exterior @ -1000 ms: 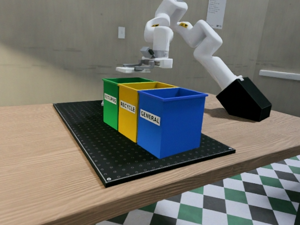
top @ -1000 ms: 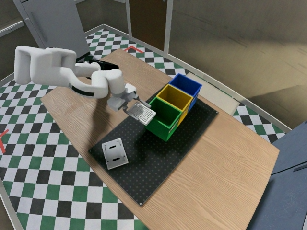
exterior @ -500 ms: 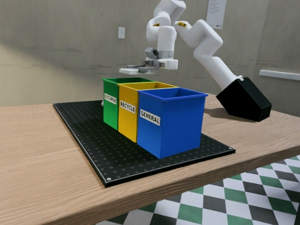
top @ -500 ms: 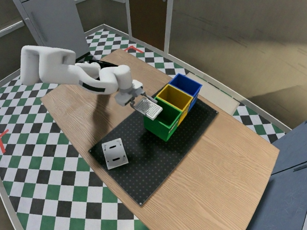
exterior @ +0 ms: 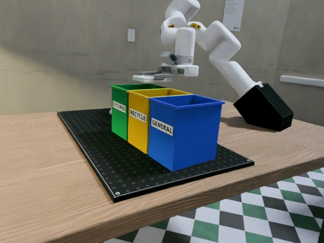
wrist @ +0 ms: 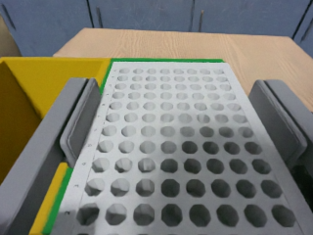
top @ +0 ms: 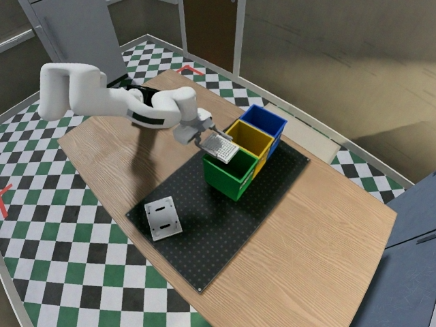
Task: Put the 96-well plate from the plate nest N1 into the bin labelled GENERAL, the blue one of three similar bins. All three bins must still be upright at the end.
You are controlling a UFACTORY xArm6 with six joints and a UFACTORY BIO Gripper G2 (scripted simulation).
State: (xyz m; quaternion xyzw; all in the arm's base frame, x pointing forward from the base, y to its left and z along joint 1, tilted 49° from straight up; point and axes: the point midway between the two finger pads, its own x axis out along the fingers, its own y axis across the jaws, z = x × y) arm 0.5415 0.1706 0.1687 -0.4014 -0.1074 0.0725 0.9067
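The blue general bin is 4 cm ahead of my hand, 26 cm to the left of it and 13 cm below it. From my hand the other things lie so: green returns bin (5 cm ahead, 13 cm below); white 96-well plate (1 cm below); yellow recycle bin (5 cm ahead, 13 cm to the left, 13 cm below).
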